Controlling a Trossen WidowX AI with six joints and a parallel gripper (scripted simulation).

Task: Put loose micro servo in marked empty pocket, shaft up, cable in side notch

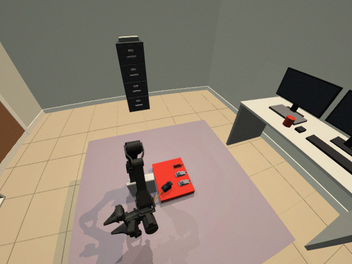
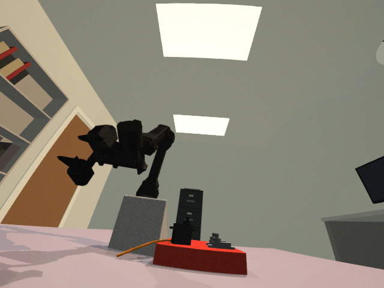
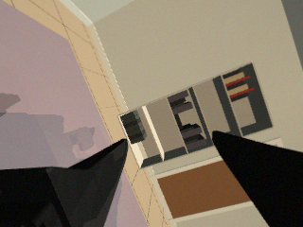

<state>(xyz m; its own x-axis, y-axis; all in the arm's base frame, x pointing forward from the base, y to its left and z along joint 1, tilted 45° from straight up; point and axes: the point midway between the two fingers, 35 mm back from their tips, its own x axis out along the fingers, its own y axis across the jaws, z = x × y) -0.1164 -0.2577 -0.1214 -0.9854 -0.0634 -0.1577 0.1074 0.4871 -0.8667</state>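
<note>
My gripper tip is now 35 cm short of the red deck, 28 cm to the right of it and 22 cm above it.
</note>
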